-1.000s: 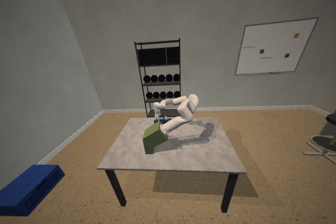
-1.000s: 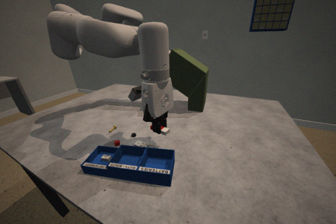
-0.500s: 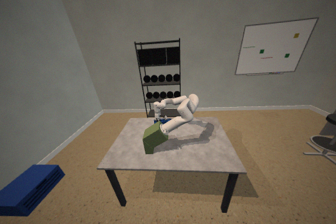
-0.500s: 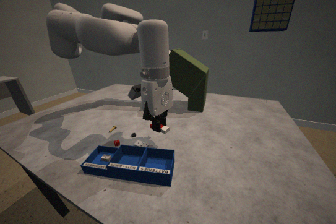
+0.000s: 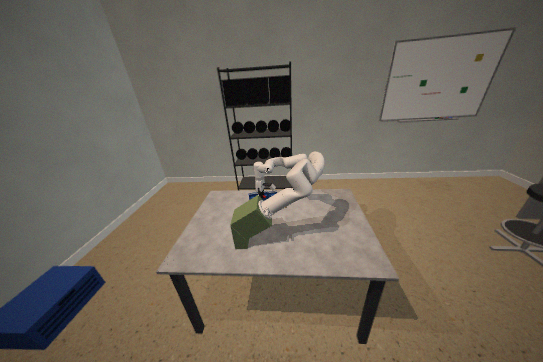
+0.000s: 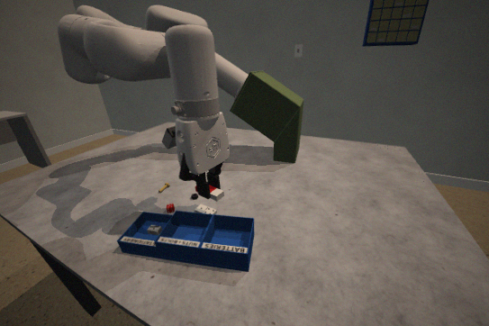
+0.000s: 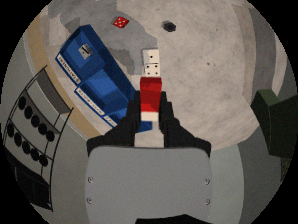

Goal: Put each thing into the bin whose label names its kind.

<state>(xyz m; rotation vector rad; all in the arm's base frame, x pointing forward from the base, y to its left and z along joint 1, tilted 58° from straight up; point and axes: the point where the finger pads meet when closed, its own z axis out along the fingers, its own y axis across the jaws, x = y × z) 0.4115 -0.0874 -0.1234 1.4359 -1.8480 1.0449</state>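
Now: hand 90 mm to the left of the small silver piece, 90 mm short of it and 70 mm above it. The rest, counted from my hand: blue bin (90 mm ahead, 70 mm below, 10 mm to the right); white domino (80 mm below, 20 mm to the right, 10 mm behind); red-and-white eraser (20 mm below, 10 mm to the left).
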